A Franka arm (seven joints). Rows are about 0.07 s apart.
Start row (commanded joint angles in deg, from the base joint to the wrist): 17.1, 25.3, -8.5, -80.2, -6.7, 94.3, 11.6
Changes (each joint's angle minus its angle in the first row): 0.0, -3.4, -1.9, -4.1, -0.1, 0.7, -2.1; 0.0, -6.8, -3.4, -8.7, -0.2, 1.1, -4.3; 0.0, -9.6, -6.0, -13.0, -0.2, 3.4, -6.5; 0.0, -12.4, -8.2, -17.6, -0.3, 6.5, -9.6; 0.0, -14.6, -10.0, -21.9, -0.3, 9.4, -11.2; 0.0, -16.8, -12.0, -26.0, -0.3, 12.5, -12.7; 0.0, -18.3, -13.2, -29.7, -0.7, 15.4, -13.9; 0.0, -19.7, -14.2, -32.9, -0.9, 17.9, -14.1; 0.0, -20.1, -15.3, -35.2, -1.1, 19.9, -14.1
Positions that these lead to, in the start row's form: 17.1, 21.9, -10.4, -84.3, -6.8, 95.0, 9.5; 17.1, 18.5, -11.9, -88.9, -6.9, 95.4, 7.3; 17.1, 15.7, -14.5, -93.2, -6.9, 97.7, 5.1; 17.1, 12.9, -16.7, -97.8, -7.0, 100.8, 2.0; 17.1, 10.7, -18.5, -102.1, -7.0, 103.7, 0.4; 17.1, 8.5, -20.5, -106.2, -7.0, 106.8, -1.1; 17.1, 7.0, -21.7, -109.9, -7.4, 109.7, -2.3; 17.1, 5.6, -22.7, -113.1, -7.6, 112.2, -2.5; 17.1, 5.2, -23.8, -115.4, -7.8, 114.2, -2.5
